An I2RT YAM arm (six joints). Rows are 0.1 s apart.
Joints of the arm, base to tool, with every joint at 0 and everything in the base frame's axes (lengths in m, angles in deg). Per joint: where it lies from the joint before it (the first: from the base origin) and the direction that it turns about. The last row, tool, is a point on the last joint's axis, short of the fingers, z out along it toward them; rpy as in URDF.
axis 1: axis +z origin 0 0 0.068
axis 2: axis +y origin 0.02 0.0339 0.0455
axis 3: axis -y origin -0.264 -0.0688 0
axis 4: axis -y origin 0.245 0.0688 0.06
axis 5: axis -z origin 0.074 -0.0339 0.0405
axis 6: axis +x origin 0.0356 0 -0.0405
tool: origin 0 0 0 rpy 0 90 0
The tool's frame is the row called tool.
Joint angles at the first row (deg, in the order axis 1, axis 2, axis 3, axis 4, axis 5, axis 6):
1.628, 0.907, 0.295, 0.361, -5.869, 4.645
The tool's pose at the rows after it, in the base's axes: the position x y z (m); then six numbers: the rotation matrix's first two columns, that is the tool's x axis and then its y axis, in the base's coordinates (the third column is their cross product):
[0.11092 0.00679 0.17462 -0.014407 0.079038 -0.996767 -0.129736 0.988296 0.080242]
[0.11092 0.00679 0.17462 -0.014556 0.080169 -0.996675 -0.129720 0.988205 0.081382]
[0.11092 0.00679 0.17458 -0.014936 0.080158 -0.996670 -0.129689 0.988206 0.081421]
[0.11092 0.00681 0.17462 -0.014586 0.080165 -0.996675 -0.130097 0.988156 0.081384]
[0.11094 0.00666 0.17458 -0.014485 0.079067 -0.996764 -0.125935 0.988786 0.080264]
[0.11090 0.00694 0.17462 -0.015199 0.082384 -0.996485 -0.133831 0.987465 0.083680]
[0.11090 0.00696 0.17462 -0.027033 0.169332 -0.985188 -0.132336 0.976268 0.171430]
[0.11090 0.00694 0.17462 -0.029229 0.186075 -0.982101 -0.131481 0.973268 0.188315]
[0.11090 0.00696 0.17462 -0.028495 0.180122 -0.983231 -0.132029 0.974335 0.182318]
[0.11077 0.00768 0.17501 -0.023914 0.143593 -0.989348 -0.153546 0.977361 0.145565]
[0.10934 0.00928 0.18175 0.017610 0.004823 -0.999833 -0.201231 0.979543 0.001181]
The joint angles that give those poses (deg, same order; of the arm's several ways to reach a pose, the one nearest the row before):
1.625, 0.903, 0.295, 0.378, -5.872, 4.579
1.625, 0.903, 0.295, 0.378, -5.872, 4.645
1.625, 0.904, 0.296, 0.357, -5.872, 4.645
1.630, 0.905, 0.295, 0.380, -5.889, 4.645
1.628, 0.906, 0.295, 0.359, -5.650, 4.579
1.626, 0.903, 0.295, 0.378, -6.111, 4.776
1.631, 0.905, 0.295, 0.380, -6.128, 9.847
1.626, 0.903, 0.295, 0.378, -6.111, 10.830
1.631, 0.905, 0.295, 0.380, -6.128, 10.480
1.627, 0.903, 0.318, 0.509, -7.312, 8.360
1.629, 0.903, 1.388, 0.575, -9.977, 0.251

